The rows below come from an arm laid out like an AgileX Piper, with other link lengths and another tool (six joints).
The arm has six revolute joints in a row. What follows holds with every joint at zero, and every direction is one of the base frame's.
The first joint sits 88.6 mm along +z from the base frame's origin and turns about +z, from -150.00 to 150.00 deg.
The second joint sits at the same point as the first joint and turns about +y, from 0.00 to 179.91 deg.
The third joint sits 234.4 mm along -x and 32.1 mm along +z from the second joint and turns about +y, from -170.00 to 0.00 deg.
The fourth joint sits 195.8 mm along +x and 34.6 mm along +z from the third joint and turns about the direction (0.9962, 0, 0.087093), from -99.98 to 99.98 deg.
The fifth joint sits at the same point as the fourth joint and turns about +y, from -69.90 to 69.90 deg.
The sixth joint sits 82.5 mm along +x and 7.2 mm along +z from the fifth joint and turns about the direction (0.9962, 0, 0.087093), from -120.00 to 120.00 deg.
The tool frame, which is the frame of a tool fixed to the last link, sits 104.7 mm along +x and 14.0 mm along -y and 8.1 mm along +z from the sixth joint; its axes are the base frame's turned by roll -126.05, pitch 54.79 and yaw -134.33 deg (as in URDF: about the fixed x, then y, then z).
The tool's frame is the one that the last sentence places.
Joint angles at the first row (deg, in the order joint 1, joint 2, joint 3, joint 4, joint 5, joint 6):
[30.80, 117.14, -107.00, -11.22, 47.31, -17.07]
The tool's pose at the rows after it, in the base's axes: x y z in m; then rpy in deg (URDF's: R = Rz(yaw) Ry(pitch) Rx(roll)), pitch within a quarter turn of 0, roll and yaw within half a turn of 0:
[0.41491 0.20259 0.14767 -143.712 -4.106 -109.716]
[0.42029 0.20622 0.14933 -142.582 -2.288 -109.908]
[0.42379 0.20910 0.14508 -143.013 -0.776 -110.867]
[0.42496 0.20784 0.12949 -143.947 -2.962 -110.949]
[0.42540 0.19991 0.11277 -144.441 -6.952 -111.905]
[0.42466 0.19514 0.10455 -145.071 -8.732 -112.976]
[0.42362 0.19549 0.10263 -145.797 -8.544 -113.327]
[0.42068 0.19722 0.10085 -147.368 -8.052 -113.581]
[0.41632 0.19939 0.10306 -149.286 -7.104 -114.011]
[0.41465 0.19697 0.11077 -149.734 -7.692 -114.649]
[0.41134 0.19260 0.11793 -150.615 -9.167 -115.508]
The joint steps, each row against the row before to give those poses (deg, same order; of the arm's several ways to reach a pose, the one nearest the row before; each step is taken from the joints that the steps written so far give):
[0.00, -0.01, -0.08, 0.00, -3.29, 0.00]
[0.00, 0.50, 0.00, -0.38, -2.55, 0.91]
[0.00, 0.93, 0.00, 0.00, -1.63, 1.82]
[0.00, 1.81, 0.00, -0.70, 0.51, 0.14]
[0.00, 1.80, -0.01, -2.88, 1.93, 1.33]
[0.00, 0.83, 0.01, -1.34, 1.27, 1.37]
[0.00, 0.13, 0.00, 0.49, 0.22, 0.38]
[0.00, 0.00, -0.14, 1.61, 0.68, 0.00]
[0.00, -0.50, -0.40, 2.19, 1.26, 0.00]
[0.00, -0.26, -2.18, 0.13, 3.24, 0.00]
[0.00, 0.00, -2.93, 0.00, 4.74, 0.00]

